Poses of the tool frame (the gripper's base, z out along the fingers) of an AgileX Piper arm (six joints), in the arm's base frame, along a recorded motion.
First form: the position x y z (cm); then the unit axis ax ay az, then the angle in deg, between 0 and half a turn.
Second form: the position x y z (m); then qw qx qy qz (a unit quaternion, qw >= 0). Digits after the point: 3 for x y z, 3 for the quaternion.
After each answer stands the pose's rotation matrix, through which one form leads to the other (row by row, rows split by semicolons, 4 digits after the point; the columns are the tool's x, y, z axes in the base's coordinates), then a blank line. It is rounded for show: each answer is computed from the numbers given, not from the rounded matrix.
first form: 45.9 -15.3 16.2 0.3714 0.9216 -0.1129 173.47
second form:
0.459 -0.153 0.162 0.057 0.371 0.920 -0.113
-0.7185 0.6952 0.0212; 0.6695 0.6996 -0.2497; -0.1884 -0.1652 -0.9681

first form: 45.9 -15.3 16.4 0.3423 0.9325 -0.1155 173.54
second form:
0.459 -0.153 0.164 0.056 0.342 0.931 -0.115
-0.7601 0.6493 0.0261; 0.6233 0.7398 -0.2532; -0.1837 -0.1762 -0.9671

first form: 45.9 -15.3 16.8 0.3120 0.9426 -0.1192 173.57
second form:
0.459 -0.153 0.168 0.056 0.312 0.941 -0.119
-0.7996 0.5997 0.0314; 0.5730 0.7776 -0.2589; -0.1797 -0.1891 -0.9654

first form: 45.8 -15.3 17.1 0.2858 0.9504 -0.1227 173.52
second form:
0.458 -0.153 0.171 0.057 0.285 0.949 -0.123
-0.8308 0.5554 0.0373; 0.5277 0.8071 -0.2647; -0.1772 -0.2002 -0.9636

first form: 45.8 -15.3 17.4 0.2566 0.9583 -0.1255 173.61
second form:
0.458 -0.153 0.174 0.056 0.256 0.957 -0.125
-0.8625 0.5043 0.0424; 0.4763 0.8373 -0.2684; -0.1709 -0.2112 -0.9624

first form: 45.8 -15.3 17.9 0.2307 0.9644 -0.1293 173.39
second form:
0.458 -0.153 0.179 0.058 0.230 0.963 -0.129
-0.8873 0.4584 0.0516; 0.4286 0.8606 -0.2751; -0.1705 -0.2220 -0.9600

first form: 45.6 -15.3 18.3 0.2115 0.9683 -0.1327 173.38
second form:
0.456 -0.153 0.183 0.058 0.211 0.967 -0.132
-0.9042 0.4235 0.0557; 0.3929 0.8757 -0.2805; -0.1676 -0.2318 -0.9582

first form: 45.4 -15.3 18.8 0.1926 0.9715 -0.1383 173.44
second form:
0.454 -0.153 0.188 0.057 0.192 0.970 -0.138
-0.9195 0.3888 0.0579; 0.3572 0.8879 -0.2898; -0.1641 -0.2458 -0.9553

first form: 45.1 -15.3 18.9 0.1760 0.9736 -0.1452 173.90
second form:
0.451 -0.153 0.189 0.053 0.176 0.972 -0.145
-0.9326 0.3572 0.0525; 0.3263 0.8962 -0.3006; -0.1544 -0.2632 -0.9523

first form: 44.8 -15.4 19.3 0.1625 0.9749 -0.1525 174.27
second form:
0.448 -0.154 0.193 0.050 0.162 0.974 -0.152
-0.9423 0.3312 0.0479; 0.3008 0.9009 -0.3128; -0.1468 -0.2804 -0.9486

